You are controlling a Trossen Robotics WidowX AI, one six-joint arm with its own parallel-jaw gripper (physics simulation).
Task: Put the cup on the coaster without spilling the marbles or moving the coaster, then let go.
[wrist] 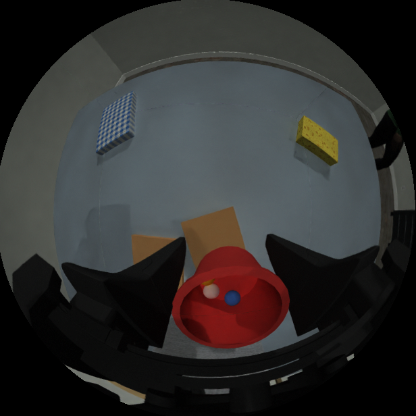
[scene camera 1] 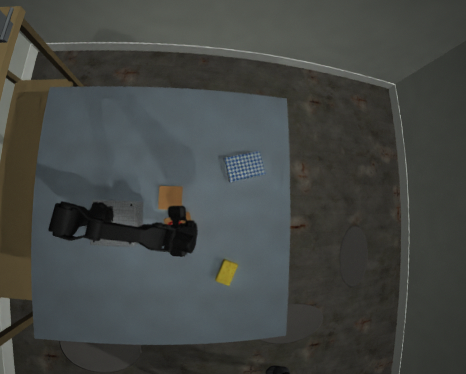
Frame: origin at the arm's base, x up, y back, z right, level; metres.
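Seen in the pictures: arm's base, origin of the base link: [scene camera 1: 105, 214].
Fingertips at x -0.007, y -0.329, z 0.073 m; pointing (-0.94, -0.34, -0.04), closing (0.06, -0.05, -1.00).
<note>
Pixels of each thing's middle, then the offset from my fingertips to it. "*": a spot on its surface instead.
- red cup, body centre: [scene camera 1: 176, 228] dx +0.003, dy +0.040, dz +0.001 m
- square, surface spot: [scene camera 1: 188, 216] * dx -0.095, dy -0.010, dz -0.041 m
- blue-and-white checked block, body centre: [scene camera 1: 244, 166] dx -0.126, dy -0.296, dz -0.261 m
- yellow sponge, body centre: [scene camera 1: 226, 272] dx -0.123, dy -0.166, dz +0.242 m
A red cup [scene camera 1: 170, 223] [wrist: 229, 257] is upright between the gripper's fingers, with a pinkish-white marble [wrist: 211, 290], a blue marble [wrist: 232, 298] and part of an orange-yellow marble [wrist: 208, 283] inside. My gripper [scene camera 1: 175, 224] [wrist: 226, 241] is shut on the cup. Two flat orange-brown squares lie close together; I cannot tell which is the coaster. One square [scene camera 1: 188, 216] [wrist: 215, 229] is partly hidden behind the cup and under the arm. The other square [scene camera 1: 170, 197] [wrist: 149, 244] lies beside it, partly behind a finger in the wrist view. The gap under the cup cannot be judged.
A blue-and-white checked block [scene camera 1: 245, 166] [wrist: 117, 122] lies toward the far right of the table in the scene view. A yellow sponge [scene camera 1: 227, 272] [wrist: 317, 140] lies on the other side. A grey perforated plate [scene camera 1: 131, 212] is under the arm near its base.
</note>
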